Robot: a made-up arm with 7 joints. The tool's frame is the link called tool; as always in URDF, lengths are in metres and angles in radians.
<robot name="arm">
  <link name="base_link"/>
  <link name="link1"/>
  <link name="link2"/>
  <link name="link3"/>
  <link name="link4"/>
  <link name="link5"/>
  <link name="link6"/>
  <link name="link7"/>
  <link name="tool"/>
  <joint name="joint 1" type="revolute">
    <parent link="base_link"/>
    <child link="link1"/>
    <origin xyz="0 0 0"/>
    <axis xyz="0 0.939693 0.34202"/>
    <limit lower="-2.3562" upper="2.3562"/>
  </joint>
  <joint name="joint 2" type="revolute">
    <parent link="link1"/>
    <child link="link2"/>
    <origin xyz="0 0 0"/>
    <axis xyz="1 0 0"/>
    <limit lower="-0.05" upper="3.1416"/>
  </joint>
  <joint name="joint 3" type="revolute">
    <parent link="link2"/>
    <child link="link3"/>
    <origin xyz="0 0 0"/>
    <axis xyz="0 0 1"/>
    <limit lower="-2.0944" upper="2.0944"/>
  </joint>
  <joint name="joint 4" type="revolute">
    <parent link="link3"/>
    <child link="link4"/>
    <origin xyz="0.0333 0 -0.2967"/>
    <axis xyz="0 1 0"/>
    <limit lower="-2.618" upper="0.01"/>
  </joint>
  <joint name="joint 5" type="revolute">
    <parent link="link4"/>
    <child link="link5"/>
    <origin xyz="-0.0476 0 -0.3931"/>
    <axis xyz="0 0 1"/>
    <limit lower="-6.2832" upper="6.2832"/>
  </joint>
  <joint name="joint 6" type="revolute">
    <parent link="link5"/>
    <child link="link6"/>
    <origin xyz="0 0 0"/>
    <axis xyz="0 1 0"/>
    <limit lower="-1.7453" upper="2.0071"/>
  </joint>
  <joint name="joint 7" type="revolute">
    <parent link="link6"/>
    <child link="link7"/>
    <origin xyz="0 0 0"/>
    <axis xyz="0 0 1"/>
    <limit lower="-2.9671" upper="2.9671"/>
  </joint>
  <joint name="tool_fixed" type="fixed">
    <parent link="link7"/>
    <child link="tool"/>
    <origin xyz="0 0 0"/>
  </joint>
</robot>
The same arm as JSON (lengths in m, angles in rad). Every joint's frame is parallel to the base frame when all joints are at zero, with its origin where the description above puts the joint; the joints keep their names.
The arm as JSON. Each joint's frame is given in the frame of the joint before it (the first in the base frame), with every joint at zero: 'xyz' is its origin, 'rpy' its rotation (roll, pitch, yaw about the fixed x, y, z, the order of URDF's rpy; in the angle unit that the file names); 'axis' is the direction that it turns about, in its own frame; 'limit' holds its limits. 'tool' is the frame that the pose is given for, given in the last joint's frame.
{
  "units": {
    "length": "m",
    "angle": "rad"
  },
  "joints": [
    {
      "name": "joint 1",
      "type": "revolute",
      "origin": {
        "xyz": [
          0.0,
          0.0,
          0.0
        ],
        "rpy": [
          0.0,
          0.0,
          0.0
        ]
      },
      "axis": [
        0.0,
        0.9397,
        0.342
      ],
      "limit": {
        "lower": -2.3562,
        "upper": 2.3562
      }
    },
    {
      "name": "joint 2",
      "type": "revolute",
      "origin": {
        "xyz": [
          0.0,
          0.0,
          0.0
        ],
        "rpy": [
          0.0,
          0.0,
          0.0
        ]
      },
      "axis": [
        1.0,
        0.0,
        0.0
      ],
      "limit": {
        "lower": -0.05,
        "upper": 3.1416
      }
    },
    {
      "name": "joint 3",
      "type": "revolute",
      "origin": {
        "xyz": [
          0.0,
          0.0,
          0.0
        ],
        "rpy": [
          0.0,
          0.0,
          0.0
        ]
      },
      "axis": [
        0.0,
        0.0,
        1.0
      ],
      "limit": {
        "lower": -2.0944,
        "upper": 2.0944
      }
    },
    {
      "name": "joint 4",
      "type": "revolute",
      "origin": {
        "xyz": [
          0.0333,
          0.0,
          -0.2967
        ],
        "rpy": [
          0.0,
          0.0,
          0.0
        ]
      },
      "axis": [
        0.0,
        1.0,
        0.0
      ],
      "limit": {
        "lower": -2.618,
        "upper": 0.01
      }
    },
    {
      "name": "joint 5",
      "type": "revolute",
      "origin": {
        "xyz": [
          -0.0476,
          0.0,
          -0.3931
        ],
        "rpy": [
          0.0,
          0.0,
          0.0
        ]
      },
      "axis": [
        0.0,
        0.0,
        1.0
      ],
      "limit": {
        "lower": -6.2832,
        "upper": 6.2832
      }
    },
    {
      "name": "joint 6",
      "type": "revolute",
      "origin": {
        "xyz": [
          0.0,
          0.0,
          0.0
        ],
        "rpy": [
          0.0,
          0.0,
          0.0
        ]
      },
      "axis": [
        0.0,
        1.0,
        0.0
      ],
      "limit": {
        "lower": -1.7453,
        "upper": 2.0071
      }
    },
    {
      "name": "joint 7",
      "type": "revolute",
      "origin": {
        "xyz": [
          0.0,
          0.0,
          0.0
        ],
        "rpy": [
          0.0,
          0.0,
          0.0
        ]
      },
      "axis": [
        0.0,
        0.0,
        1.0
      ],
      "limit": {
        "lower": -2.9671,
        "upper": 2.9671
      }
    }
  ],
  "tool": {
    "origin": {
      "xyz": [
        0.0,
        0.0,
        0.0
      ],
      "rpy": [
        0.0,
        0.0,
        0.0
      ]
    }
  }
}

